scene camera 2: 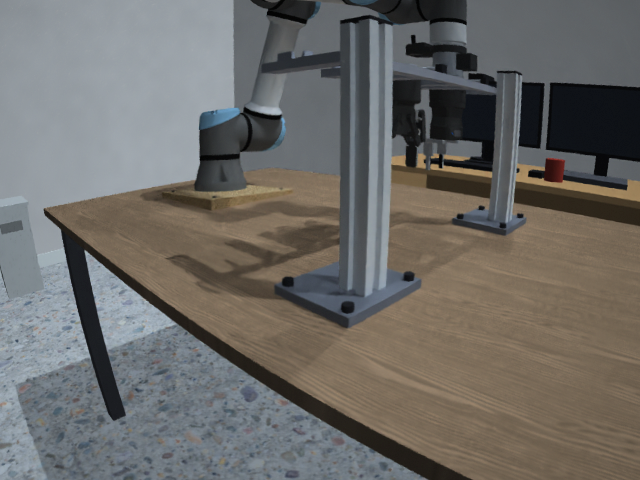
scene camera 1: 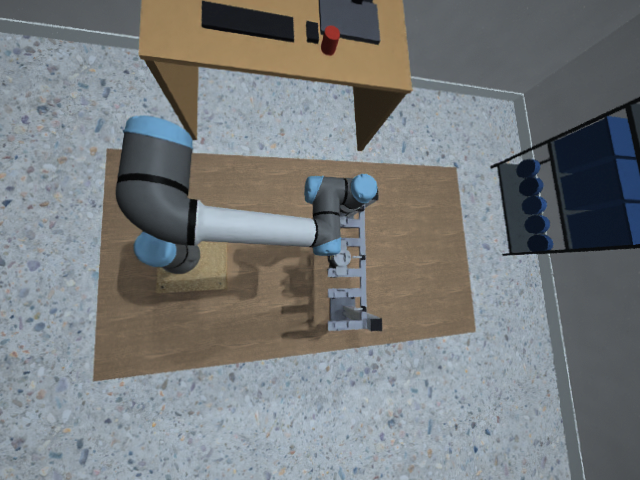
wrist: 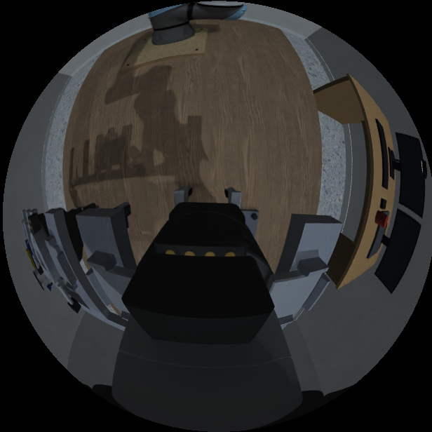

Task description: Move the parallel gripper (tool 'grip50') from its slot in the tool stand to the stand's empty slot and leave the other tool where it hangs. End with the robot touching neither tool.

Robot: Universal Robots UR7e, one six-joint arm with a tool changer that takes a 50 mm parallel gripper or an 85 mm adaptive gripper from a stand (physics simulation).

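The tool stand has three slots. My parallel gripper is on the arm's wrist, upright in the slot at the desk end; the wrist covers it in scene camera 1. Fork arms stand on both sides of it in the wrist view. Its two fingers stand apart with nothing between them. Whether it rests on the fork cannot be told. The adaptive gripper hangs in the middle slot, beside and apart from mine. The far-end slot holds no tool.
The robot base stands on a yellowish plate on the wooden table. A desk with a red cup stands beyond the table. A shelf with blue bins stands at right.
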